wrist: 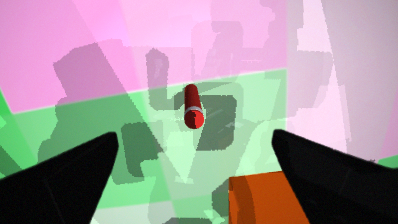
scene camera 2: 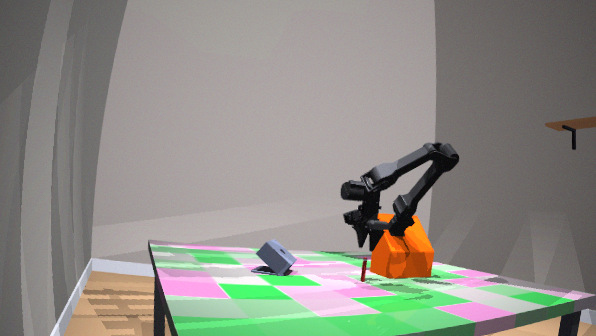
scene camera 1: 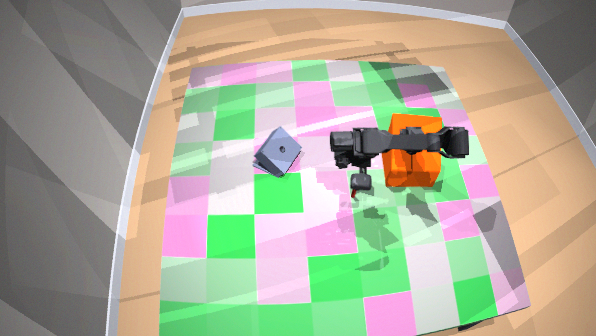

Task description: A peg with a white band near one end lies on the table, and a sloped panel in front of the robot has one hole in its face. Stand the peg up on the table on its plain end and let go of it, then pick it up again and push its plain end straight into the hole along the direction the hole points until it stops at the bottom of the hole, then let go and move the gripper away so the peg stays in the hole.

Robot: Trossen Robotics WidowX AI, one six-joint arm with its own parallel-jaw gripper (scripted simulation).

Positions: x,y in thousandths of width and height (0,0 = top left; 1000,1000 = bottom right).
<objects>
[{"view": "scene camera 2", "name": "gripper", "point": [613,743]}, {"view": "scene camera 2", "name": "grey-blue sloped panel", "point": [454,754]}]
</objects>
